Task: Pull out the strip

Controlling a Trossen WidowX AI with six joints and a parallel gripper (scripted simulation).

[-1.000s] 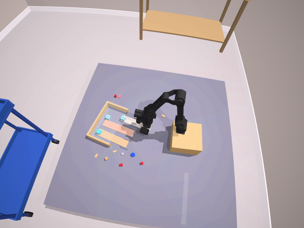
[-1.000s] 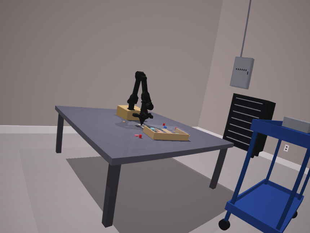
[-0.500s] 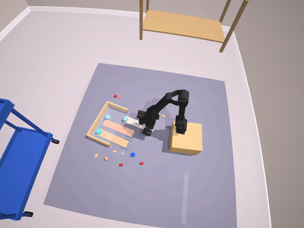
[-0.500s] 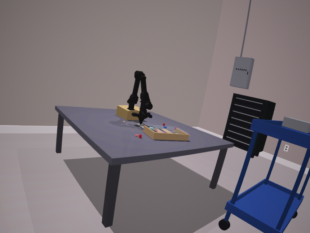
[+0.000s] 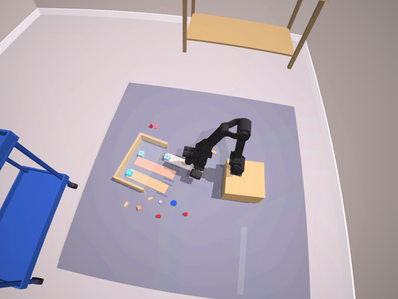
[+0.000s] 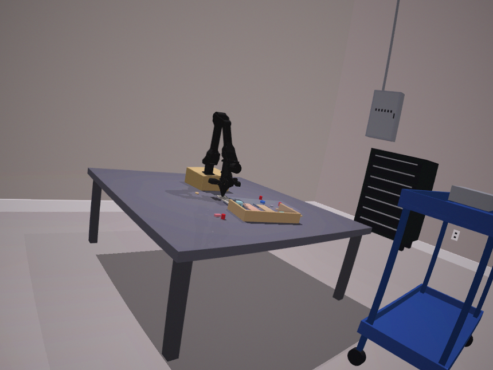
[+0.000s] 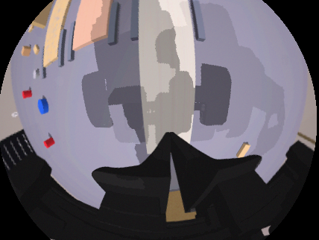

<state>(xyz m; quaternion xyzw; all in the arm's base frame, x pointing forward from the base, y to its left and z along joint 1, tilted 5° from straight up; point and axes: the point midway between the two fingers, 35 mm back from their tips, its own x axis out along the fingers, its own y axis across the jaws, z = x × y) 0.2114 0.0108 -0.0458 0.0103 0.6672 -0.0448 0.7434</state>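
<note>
Now: the white strip 90 mm ahead of my gripper tip and 10 mm to the right of it. The rest, counted from my gripper tip: blue disc 80 mm ahead, 240 mm to the left.
</note>
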